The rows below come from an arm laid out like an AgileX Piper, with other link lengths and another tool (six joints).
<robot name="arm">
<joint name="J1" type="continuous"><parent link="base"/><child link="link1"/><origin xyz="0 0 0.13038" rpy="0 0 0"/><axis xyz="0 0 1"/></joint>
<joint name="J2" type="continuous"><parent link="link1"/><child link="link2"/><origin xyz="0 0 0" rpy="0 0 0"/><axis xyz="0 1 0"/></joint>
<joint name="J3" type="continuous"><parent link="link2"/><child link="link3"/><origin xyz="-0.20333 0 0.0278" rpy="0 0 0"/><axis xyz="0 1 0"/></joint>
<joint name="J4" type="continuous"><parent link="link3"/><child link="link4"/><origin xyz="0.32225 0 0.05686" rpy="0 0 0"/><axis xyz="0.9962 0 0.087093"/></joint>
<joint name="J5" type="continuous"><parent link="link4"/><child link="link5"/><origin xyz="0 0 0" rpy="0 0 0"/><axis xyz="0 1 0"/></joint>
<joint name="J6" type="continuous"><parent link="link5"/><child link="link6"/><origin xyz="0.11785 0 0.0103" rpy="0 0 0"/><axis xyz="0.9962 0 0.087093"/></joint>
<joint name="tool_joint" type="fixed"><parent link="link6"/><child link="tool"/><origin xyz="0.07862 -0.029 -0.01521" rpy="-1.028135 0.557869 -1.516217"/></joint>
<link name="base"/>
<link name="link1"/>
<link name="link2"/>
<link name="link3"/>
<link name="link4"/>
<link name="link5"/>
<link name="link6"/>
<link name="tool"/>
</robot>
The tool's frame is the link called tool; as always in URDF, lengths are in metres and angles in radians. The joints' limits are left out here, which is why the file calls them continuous.
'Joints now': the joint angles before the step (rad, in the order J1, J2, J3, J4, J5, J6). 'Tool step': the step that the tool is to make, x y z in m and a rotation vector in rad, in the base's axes. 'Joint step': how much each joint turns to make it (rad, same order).
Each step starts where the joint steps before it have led.
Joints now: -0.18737, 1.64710, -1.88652, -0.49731, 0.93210, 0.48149
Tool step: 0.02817, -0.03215, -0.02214, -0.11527, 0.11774, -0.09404
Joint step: -0.00001, 0.26715, -0.24353, -0.15864, 0.08505, 0.00163
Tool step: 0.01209, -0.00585, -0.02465, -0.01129, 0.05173, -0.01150
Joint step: 0.00002, 0.08105, -0.03612, -0.02423, 0.00628, 0.00215
